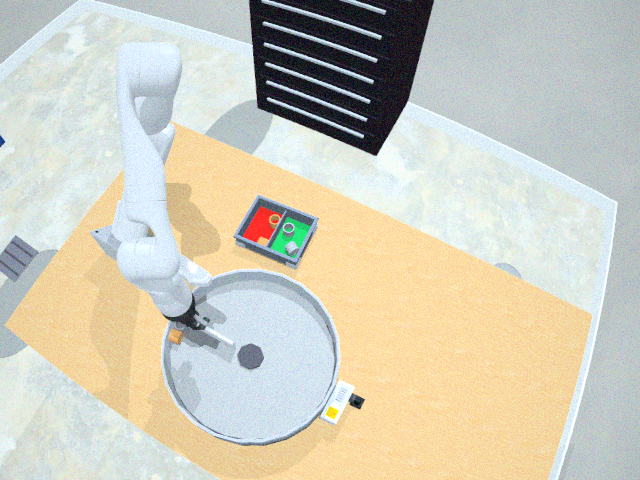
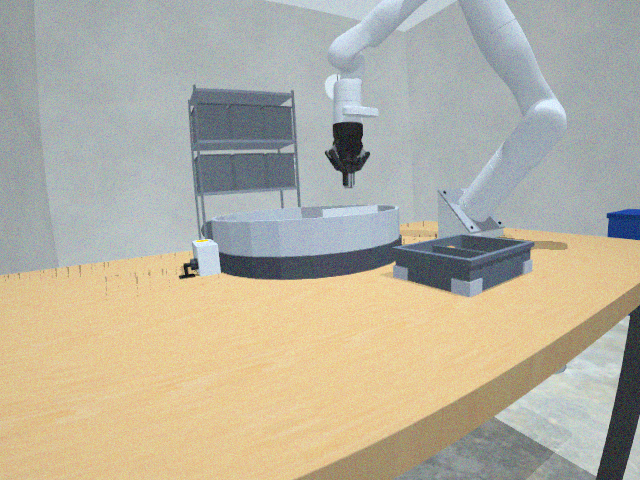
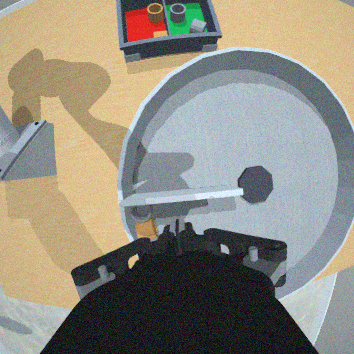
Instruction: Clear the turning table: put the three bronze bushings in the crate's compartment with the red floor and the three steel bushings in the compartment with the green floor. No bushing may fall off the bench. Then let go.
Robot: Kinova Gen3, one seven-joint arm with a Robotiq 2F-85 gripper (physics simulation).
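Places are measured from the arm's base along level axes (x ahead, y left, z up), in metres.
Pixels of known places: gripper, fingertip midpoint: [image 1: 191, 326] [image 2: 348, 188] [image 3: 178, 227]; arm's base, link origin: [image 1: 129, 237] [image 2: 472, 209].
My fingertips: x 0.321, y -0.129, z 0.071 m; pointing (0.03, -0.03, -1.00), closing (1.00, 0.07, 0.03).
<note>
Ahead of a thing's pixels: the offset from my fingertips to its middle. "*": to the spot under its first point.
My gripper [image 1: 204, 322] [image 2: 348, 179] [image 3: 178, 227] is shut and empty, above the turning table [image 1: 289, 320] [image 2: 310, 235] [image 3: 280, 125]. A bronze bushing {dx -0.049, dy -0.030, dz -0.080 m} [image 1: 175, 337] [image 3: 146, 228] lies on the table near its rim. A steel bushing [image 3: 142, 213] is beside it in shadow, next to the bar. In the crate {dx +0.009, dy +0.364, dz -0.124 m} [image 1: 249, 249] [image 2: 433, 268] [image 3: 160, 46], one bronze bushing {dx -0.012, dy +0.392, dz -0.130 m} [image 1: 274, 225] [image 3: 155, 18] stands upright on red; another {dx -0.005, dy +0.314, dz -0.127 m} [image 1: 263, 240] [image 3: 160, 34] is partly hidden by the wall. On green, one steel bushing {dx +0.034, dy +0.387, dz -0.130 m} [image 1: 288, 234] [image 3: 177, 18] stands and another {dx +0.071, dy +0.339, dz -0.127 m} [image 1: 292, 248] [image 3: 198, 25] lies tilted.
A pale bar {* dx +0.060, dy +0.026, dz -0.046 m} [image 1: 222, 335] [image 3: 185, 195] runs from the turning table's rim towards the dark hub {dx +0.133, dy +0.022, dz -0.092 m} [image 1: 250, 356] [image 3: 255, 184]. A white box {* dx +0.367, dy +0.027, dz -0.090 m} [image 1: 338, 400] [image 2: 207, 258] stands beside the rim. A black drawer cabinet [image 1: 330, 67] stands beyond the bench.
</note>
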